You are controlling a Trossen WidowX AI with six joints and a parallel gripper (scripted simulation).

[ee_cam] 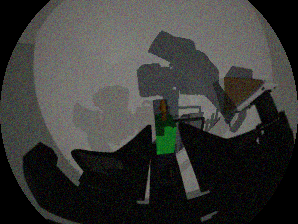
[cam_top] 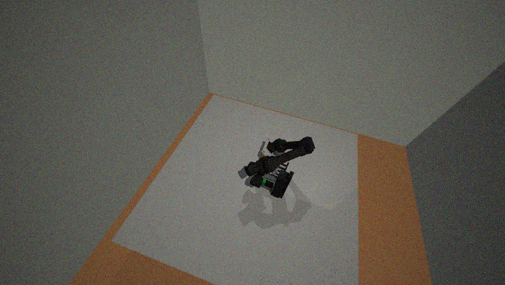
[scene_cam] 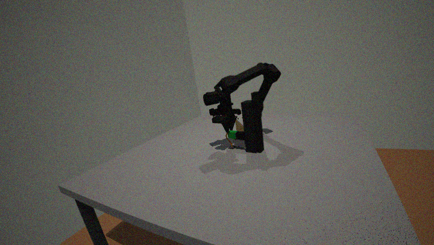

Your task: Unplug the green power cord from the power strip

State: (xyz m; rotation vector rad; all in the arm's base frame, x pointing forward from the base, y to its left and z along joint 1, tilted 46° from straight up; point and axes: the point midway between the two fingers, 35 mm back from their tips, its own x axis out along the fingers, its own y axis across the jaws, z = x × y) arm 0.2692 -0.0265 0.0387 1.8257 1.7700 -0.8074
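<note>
Now: the green plug 3 cm to the left of my gripper tip and 1 cm below it.
</note>
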